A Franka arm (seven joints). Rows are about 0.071 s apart.
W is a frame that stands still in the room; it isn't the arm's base.
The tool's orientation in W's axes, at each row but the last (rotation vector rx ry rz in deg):
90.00 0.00 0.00
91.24 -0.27 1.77
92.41 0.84 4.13
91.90 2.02 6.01
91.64 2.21 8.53
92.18 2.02 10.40
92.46 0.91 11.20
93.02 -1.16 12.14
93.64 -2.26 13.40
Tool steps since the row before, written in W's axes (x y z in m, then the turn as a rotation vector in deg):
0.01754 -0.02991 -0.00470 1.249 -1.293 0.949
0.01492 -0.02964 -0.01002 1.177 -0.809 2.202
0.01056 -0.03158 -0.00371 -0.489 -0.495 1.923
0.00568 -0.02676 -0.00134 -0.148 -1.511 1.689
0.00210 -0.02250 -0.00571 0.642 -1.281 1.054
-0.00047 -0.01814 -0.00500 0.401 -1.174 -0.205
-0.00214 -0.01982 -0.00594 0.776 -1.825 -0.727
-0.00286 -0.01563 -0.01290 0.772 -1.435 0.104
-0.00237 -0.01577 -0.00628 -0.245 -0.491 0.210
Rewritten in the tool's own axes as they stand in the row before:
0.01754 -0.00470 0.02991 1.249 0.949 1.293
0.01420 -0.00970 0.03010 1.213 2.192 0.781
0.00869 -0.00270 0.03225 -0.443 1.959 0.387
0.00324 -0.00060 0.02719 -0.203 1.748 1.436
-0.00097 -0.00504 0.02274 0.561 1.053 1.320
-0.00338 -0.00406 0.01807 0.218 -0.183 1.225
-0.00538 -0.00458 0.01957 0.442 -0.707 1.941
-0.00655 -0.01130 0.01576 0.607 0.088 1.513
-0.00524 -0.00452 0.01568 -0.260 0.286 0.442

